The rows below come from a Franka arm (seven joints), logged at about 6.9 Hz.
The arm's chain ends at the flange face. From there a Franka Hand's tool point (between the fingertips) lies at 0.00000 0.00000 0.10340 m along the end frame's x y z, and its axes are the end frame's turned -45 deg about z.
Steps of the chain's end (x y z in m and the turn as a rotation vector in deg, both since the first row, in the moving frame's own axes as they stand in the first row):
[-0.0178 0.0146 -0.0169 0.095 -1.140 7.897]
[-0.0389 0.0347 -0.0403 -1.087 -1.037 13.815]
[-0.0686 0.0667 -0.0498 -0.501 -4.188 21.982]
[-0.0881 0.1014 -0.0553 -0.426 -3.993 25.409]
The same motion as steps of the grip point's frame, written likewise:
[-0.0241 -0.0039 -0.0169 0.873 -0.739 7.897]
[-0.0547 -0.0032 -0.0403 -0.035 -1.502 13.815]
[-0.1006 -0.0071 -0.0501 2.607 -3.316 21.982]
[-0.1385 0.0038 -0.0555 2.522 -3.125 25.409]

